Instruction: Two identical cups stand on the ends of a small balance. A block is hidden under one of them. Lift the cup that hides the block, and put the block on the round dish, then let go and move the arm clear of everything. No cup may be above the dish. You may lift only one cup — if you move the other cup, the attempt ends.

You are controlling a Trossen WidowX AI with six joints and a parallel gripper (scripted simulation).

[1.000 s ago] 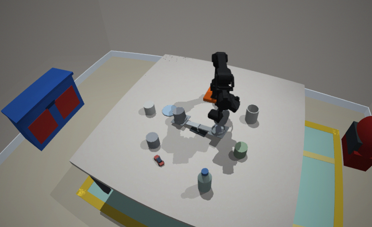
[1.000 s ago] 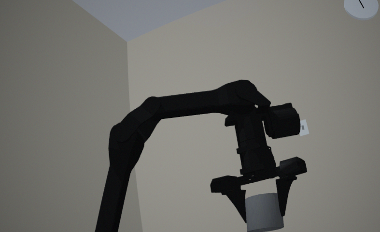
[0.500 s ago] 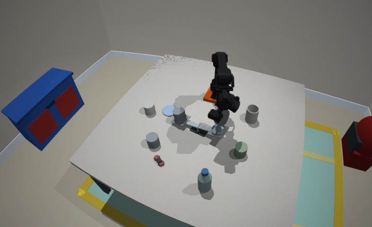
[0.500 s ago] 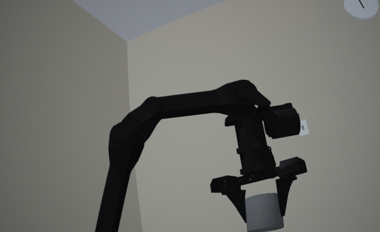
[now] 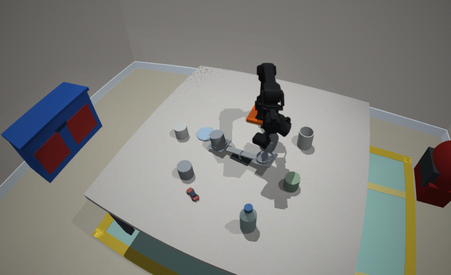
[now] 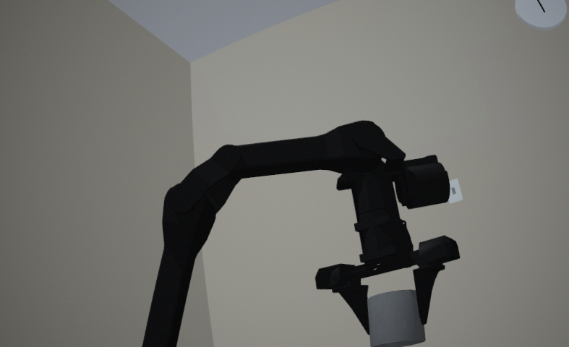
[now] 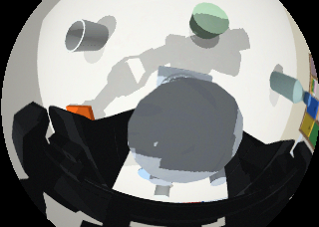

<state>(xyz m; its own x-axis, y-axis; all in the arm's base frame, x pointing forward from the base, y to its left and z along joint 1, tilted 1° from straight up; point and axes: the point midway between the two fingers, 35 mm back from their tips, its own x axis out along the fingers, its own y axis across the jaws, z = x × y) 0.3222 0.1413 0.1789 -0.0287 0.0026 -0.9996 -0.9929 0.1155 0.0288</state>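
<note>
My gripper tip is now 10 mm to the left of the grey block and 80 mm above it. From my gripper tip the other things lie so: bottle 320 mm ahead, 40 mm to the left, 60 mm below; toy car 270 mm ahead, 240 mm to the right, 160 mm below; green cylinder 50 mm ahead, 130 mm to the left, 130 mm below.
</note>
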